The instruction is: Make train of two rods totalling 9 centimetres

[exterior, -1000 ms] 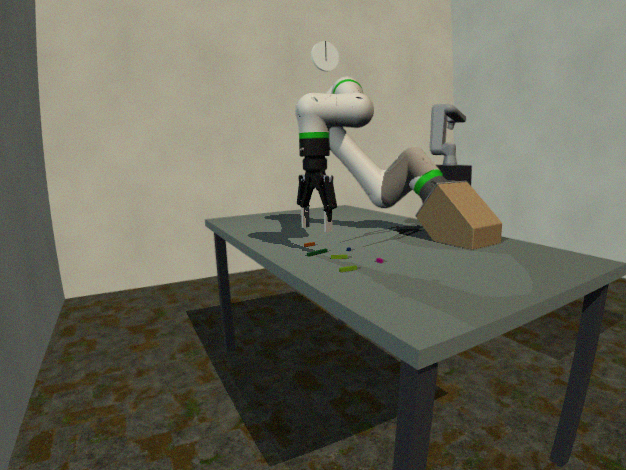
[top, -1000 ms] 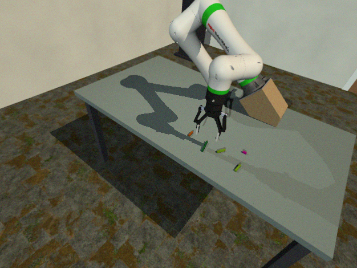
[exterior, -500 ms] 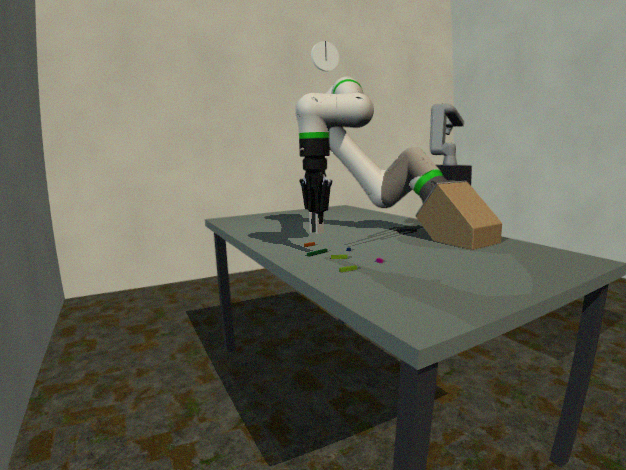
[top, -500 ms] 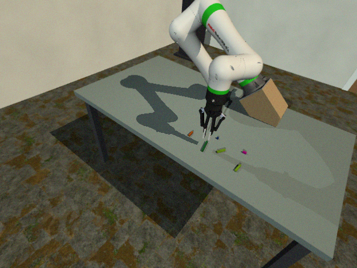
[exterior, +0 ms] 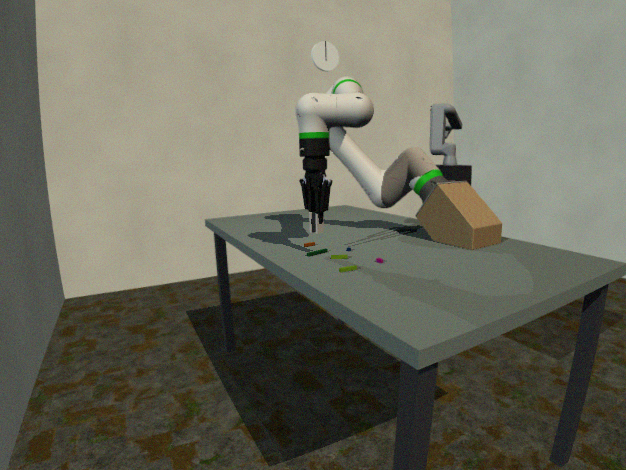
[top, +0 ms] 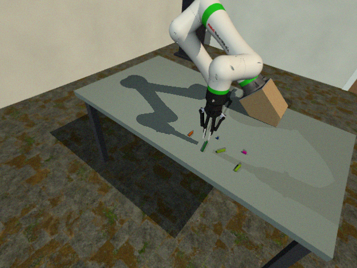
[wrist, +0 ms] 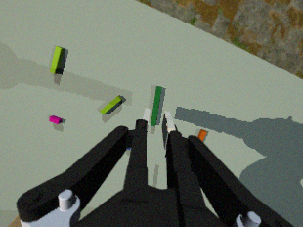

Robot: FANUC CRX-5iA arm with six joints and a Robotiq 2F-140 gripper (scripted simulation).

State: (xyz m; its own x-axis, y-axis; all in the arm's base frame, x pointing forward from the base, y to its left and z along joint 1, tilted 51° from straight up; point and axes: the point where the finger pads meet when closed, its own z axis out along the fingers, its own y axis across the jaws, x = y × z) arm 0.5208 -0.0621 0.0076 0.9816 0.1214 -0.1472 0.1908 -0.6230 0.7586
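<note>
The green rod is 100 mm below my hand. Round my hand: orange rod 30 mm behind, 110 mm to the right, 100 mm below; then magenta rod 100 mm behind, 190 mm to the left, 100 mm below; then blue rod 100 mm behind, 30 mm to the left, 100 mm below.
</note>
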